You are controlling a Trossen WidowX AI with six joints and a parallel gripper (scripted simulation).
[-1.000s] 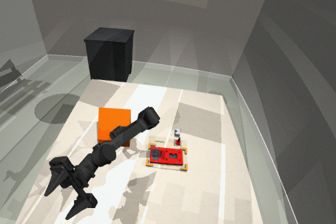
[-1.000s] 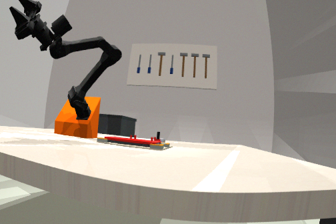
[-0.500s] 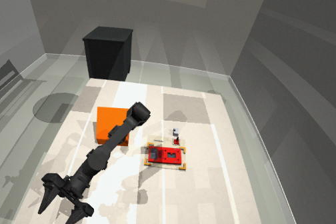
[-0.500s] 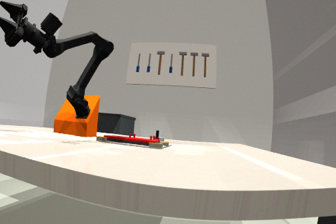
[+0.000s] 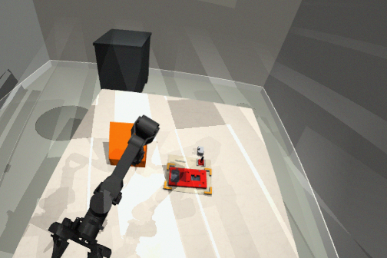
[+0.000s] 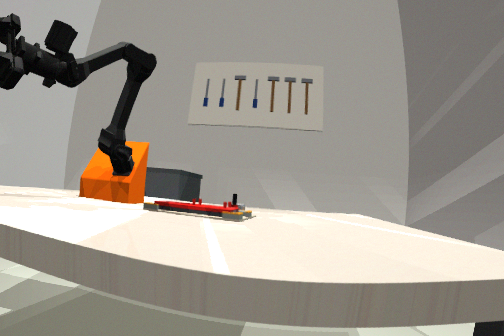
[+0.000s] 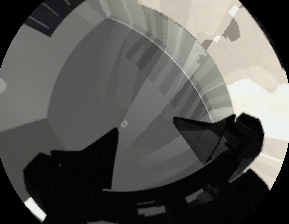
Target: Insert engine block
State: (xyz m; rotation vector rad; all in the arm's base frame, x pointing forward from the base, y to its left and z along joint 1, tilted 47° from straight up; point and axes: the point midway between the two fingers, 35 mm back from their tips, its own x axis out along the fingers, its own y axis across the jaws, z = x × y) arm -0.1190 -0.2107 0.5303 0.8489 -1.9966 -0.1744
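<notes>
The engine block is 63 cm to the left of my gripper tip, 50 cm ahead of it and 29 cm below it.
</notes>
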